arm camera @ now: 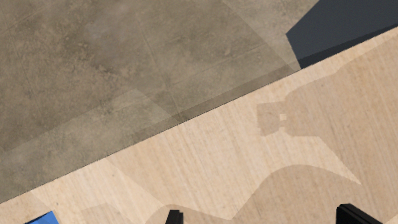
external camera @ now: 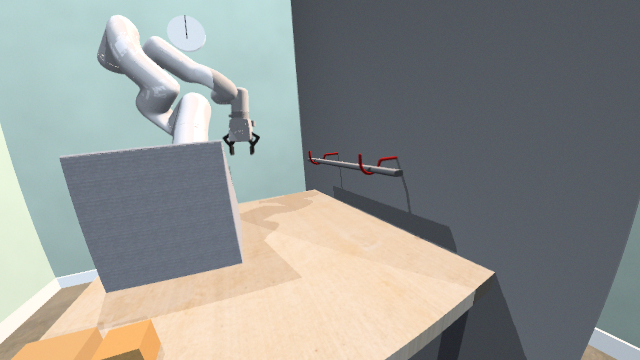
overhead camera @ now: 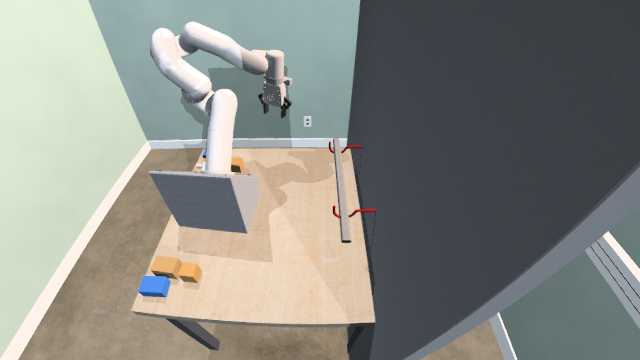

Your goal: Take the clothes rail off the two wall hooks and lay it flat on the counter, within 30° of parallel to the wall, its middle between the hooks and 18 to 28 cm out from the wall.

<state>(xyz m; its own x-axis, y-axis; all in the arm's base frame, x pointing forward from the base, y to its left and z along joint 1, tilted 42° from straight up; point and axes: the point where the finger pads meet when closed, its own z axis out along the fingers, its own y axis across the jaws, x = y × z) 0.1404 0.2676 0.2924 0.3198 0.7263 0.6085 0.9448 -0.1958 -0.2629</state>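
Now: hand 31 cm short of the grey clothes rail, 37 cm to the left of it and 6 cm above it. Also, from my hand: orange block 19 cm behind, 12 cm to the right, 23 cm below; then blue block 31 cm behind, 77 cm to the right, 24 cm below.
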